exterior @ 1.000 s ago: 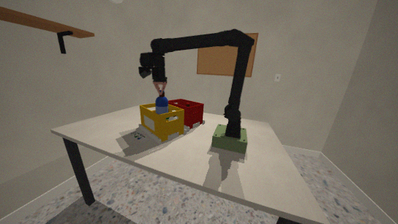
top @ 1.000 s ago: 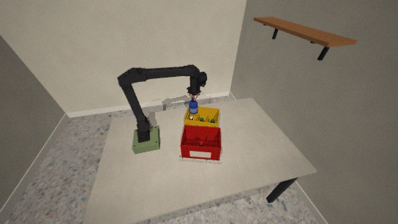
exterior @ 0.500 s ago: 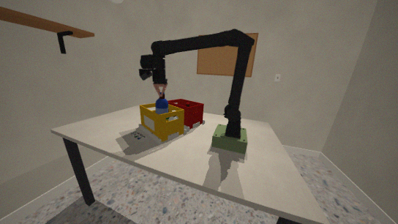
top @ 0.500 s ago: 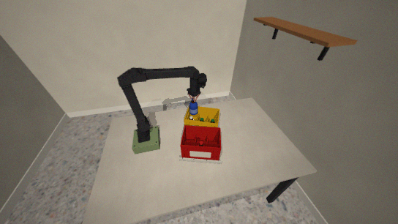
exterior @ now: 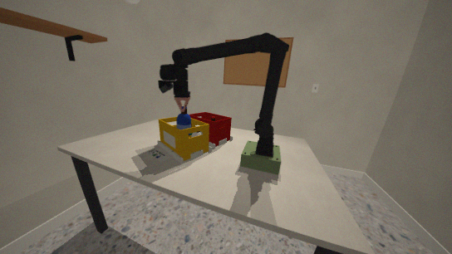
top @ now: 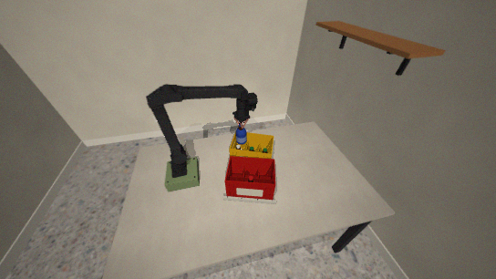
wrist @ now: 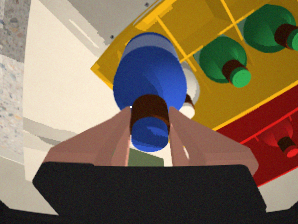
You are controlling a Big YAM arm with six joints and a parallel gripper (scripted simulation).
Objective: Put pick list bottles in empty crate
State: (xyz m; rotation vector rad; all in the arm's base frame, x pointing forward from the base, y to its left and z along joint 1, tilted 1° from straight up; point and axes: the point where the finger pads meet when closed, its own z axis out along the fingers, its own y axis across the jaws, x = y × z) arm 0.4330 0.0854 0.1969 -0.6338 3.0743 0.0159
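My hand is 6 cm above the blue-label bottle. From my hand the other things lie so: white-labelled bottle (18 cm below, 8 cm to the right, 4 cm behind); then green-labelled bottle (18 cm below, 12 cm to the right, 4 cm ahead); then yellow crate (18 cm below, 8 cm to the right, 6 cm ahead).
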